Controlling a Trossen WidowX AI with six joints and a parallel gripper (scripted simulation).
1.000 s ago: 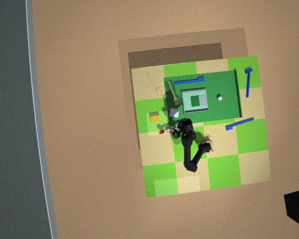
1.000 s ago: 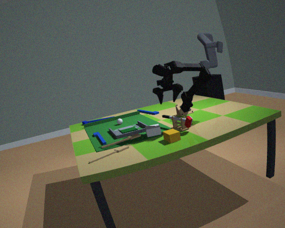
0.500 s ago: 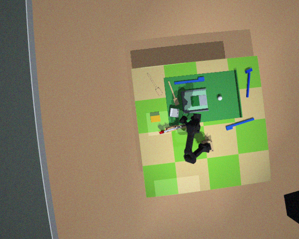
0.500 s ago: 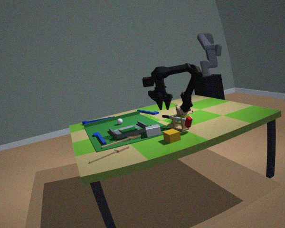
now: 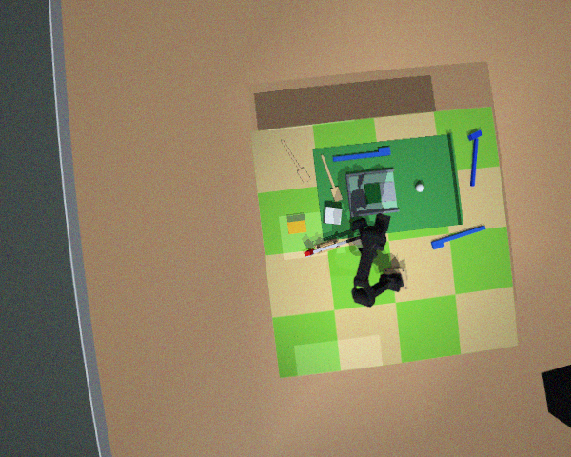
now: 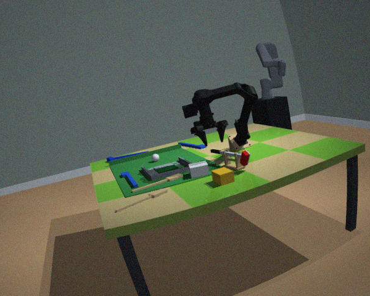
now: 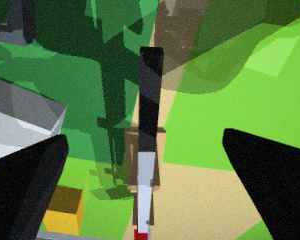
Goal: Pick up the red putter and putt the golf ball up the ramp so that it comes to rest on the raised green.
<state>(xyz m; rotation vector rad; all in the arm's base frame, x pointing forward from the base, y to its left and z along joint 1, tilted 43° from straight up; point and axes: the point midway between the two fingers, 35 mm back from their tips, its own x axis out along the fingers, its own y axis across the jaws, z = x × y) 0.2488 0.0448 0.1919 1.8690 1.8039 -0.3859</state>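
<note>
The red putter is 110 mm to the left of my gripper tip, 40 mm below it and 10 mm behind it. The rest, counted from my gripper tip: yellow block: 260 mm to the left, 120 mm ahead, 80 mm below; then white block: 130 mm ahead, 70 mm to the left, 70 mm below; then wooden stand: 130 mm to the left, 60 mm below, 10 mm behind.
</note>
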